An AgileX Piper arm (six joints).
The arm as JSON. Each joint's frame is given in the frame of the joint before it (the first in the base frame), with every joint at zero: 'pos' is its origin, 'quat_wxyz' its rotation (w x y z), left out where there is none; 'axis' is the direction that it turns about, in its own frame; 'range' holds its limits. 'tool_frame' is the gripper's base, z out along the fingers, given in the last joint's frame.
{
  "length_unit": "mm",
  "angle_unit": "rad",
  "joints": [
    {
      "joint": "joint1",
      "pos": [
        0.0,
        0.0,
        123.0
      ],
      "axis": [
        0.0,
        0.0,
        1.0
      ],
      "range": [
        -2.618,
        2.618
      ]
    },
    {
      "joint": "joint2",
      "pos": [
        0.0,
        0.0,
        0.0
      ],
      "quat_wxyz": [
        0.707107,
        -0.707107,
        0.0,
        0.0
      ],
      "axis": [
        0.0,
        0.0,
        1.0
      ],
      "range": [
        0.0,
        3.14
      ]
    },
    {
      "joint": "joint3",
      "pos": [
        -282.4,
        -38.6,
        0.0
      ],
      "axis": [
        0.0,
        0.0,
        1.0
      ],
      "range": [
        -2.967,
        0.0
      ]
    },
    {
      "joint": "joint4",
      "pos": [
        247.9,
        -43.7,
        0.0
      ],
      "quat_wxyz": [
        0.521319,
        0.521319,
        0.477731,
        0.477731
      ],
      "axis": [
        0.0,
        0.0,
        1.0
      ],
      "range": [
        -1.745,
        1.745
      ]
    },
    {
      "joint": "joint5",
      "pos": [
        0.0,
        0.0,
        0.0
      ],
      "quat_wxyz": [
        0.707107,
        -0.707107,
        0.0,
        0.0
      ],
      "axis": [
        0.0,
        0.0,
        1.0
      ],
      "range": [
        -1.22,
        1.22
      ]
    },
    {
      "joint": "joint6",
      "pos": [
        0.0,
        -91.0,
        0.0
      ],
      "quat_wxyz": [
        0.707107,
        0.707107,
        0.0,
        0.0
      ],
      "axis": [
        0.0,
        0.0,
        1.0
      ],
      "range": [
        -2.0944,
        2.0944
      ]
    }
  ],
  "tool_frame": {
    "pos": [
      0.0,
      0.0,
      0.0
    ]
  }
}
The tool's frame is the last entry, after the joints.
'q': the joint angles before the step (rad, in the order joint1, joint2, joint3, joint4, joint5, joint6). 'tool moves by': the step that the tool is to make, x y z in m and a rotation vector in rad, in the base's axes. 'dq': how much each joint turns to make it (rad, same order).
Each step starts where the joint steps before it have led.
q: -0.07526, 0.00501, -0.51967, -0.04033, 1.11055, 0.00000
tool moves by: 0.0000, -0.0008, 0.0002, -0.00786, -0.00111, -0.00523
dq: 0.00045, 0.00013, -0.00013, -0.00979, -0.00168, 0.00041
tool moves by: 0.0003, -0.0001, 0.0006, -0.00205, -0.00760, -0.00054
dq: -0.00035, -0.00018, 0.00003, -0.00118, -0.00761, -0.00032
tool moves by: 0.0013, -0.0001, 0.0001, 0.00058, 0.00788, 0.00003
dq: 0.00005, 0.00827, -0.00005, -0.00003, -0.00032, 0.00002
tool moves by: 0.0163, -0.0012, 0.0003, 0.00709, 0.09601, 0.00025
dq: -0.00021, 0.10219, 0.00010, 0.00019, -0.00604, -0.00018
